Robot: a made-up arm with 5 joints.
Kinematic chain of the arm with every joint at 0, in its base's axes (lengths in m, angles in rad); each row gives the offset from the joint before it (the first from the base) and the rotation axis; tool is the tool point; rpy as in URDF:
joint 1: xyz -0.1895 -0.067 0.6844 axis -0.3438 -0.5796 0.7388
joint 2: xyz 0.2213 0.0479 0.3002 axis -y
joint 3: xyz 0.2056 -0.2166 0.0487 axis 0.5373 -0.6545 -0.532
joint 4: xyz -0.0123 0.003 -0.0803 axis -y
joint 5: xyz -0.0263 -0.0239 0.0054 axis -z
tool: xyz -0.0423 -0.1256 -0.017 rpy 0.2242 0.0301 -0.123
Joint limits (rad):
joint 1: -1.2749..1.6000
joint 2: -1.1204..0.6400
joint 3: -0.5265..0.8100
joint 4: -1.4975..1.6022
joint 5: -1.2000..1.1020
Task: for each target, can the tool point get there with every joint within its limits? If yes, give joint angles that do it. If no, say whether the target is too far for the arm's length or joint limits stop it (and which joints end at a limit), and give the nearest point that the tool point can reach.
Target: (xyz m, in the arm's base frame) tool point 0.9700 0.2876 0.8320
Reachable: no: too far | nearest point 0.3430 -0.0387 0.9741 | short by 0.721 m
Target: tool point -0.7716 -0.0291 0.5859
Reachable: no: joint limits stop it (at a limit: joint 1, joint 2, joint 4) | nearest point -0.3238 -0.2950 0.5702 | short by 0.521 m
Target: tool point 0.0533 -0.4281 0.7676
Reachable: yes | joints -0.6051 0.2058 0.5925 -0.3360 0.5988
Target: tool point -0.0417 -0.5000 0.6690
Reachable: yes | joints -0.8266 -0.2559 0.6862 -0.7857 0.0879
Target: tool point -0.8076 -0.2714 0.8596
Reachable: no: joint limits stop it (at a limit: joint 1, joint 2, joint 3) | nearest point -0.3493 -0.3868 0.6333 | short by 0.524 m
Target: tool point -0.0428 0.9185 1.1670
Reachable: no: too far | nearest point -0.1739 0.3969 1.1239 | short by 0.540 m
